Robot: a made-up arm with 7 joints.
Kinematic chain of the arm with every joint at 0, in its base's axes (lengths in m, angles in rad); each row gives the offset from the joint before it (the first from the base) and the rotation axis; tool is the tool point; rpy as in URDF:
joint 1: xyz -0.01 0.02 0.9 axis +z
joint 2: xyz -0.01 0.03 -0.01 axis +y
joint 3: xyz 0.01 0 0.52 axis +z
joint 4: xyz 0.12 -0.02 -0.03 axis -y
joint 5: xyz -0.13 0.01 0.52 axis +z
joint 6: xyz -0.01 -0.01 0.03 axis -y
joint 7: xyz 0.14 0 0 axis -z
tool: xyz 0 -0.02 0.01 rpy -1.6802 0.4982 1.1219
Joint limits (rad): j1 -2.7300..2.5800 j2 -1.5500..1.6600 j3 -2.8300..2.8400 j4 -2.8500..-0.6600 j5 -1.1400..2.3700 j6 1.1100..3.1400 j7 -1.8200..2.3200
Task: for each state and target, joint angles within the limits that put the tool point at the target. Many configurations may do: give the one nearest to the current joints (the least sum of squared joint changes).
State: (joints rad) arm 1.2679 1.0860 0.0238 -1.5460 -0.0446 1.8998 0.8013
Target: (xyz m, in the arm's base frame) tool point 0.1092 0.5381 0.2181
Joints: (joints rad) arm 1.2981 1.2696 0.0343 -2.0846 -0.0261 1.8071 0.8118
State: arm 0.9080 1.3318 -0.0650 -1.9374 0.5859 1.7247 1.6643
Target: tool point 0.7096 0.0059 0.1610
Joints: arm 0.4316 1.5995 -0.4034 -1.5348 0.5695 1.7920 1.6717
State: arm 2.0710 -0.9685 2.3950 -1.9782 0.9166 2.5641 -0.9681
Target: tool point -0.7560 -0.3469 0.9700
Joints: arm 1.6333 -0.8436 1.9745 -2.1905 0.9973 2.5883 -0.9607
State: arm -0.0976 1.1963 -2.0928 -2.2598 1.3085 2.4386 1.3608
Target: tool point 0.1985 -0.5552 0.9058
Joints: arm 0.2083 1.3014 -1.3891 -2.4537 1.3393 2.3845 1.3637
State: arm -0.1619 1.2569 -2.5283 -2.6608 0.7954 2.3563 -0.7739
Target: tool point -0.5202 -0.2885 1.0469
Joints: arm -0.1313 0.3126 -2.3017 -2.6097 0.7176 2.1708 -0.8186
